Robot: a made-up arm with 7 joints.
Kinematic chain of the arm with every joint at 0, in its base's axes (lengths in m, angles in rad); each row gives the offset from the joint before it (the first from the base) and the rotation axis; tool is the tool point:
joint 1: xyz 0 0 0.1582 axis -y
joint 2: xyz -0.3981 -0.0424 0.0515 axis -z
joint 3: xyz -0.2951 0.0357 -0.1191 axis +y
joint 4: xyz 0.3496 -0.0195 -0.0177 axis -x
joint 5: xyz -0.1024 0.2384 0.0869 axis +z
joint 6: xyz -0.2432 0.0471 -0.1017 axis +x
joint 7: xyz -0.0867 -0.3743 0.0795 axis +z
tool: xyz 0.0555 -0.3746 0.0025
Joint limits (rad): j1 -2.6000..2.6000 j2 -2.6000..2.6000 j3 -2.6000..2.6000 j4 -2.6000..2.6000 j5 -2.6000..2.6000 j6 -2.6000..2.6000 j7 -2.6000..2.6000
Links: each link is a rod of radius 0.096 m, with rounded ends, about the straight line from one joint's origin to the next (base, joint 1, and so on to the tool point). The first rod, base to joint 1, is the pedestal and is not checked.
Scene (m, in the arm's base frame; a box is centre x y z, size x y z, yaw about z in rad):
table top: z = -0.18
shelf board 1: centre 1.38 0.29 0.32 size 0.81 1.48 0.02 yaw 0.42
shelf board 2: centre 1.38 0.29 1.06 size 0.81 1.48 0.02 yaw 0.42
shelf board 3: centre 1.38 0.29 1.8 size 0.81 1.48 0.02 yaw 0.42
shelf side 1: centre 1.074 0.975 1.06 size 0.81 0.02 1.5 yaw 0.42
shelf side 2: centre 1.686 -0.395 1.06 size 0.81 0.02 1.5 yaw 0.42
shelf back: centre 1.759 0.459 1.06 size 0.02 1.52 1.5 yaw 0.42
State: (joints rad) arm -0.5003 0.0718 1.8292 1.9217 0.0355 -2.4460 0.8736
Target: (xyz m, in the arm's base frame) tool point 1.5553 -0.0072 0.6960
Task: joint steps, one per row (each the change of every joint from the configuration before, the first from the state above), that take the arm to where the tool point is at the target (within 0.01 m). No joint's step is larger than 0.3 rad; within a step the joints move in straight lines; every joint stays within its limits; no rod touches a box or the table.
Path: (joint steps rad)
1: -0.2658 -0.0390 0.1542 0.0736 0.1260 -0.0308 -0.1254
2: -0.2657 -0.0390 0.1541 0.0736 0.1259 -0.0308 -0.1254
3: -0.2658 -0.0390 0.1542 0.0736 0.1260 -0.0308 -0.1254
4: -0.2657 -0.0390 0.1541 0.0737 0.1260 -0.0308 -0.1254
5: -0.2658 -0.0390 0.1542 0.0736 0.1259 -0.0308 -0.1254
6: -0.2264 0.0546 -0.0918 -0.1341 -0.2784 0.0000 0.0133
7: -0.2265 0.0546 -0.0917 -0.1341 -0.2784 0.0000 0.0132
8: -0.2265 0.0545 -0.0918 -0.1341 -0.2784 0.0000 0.0132

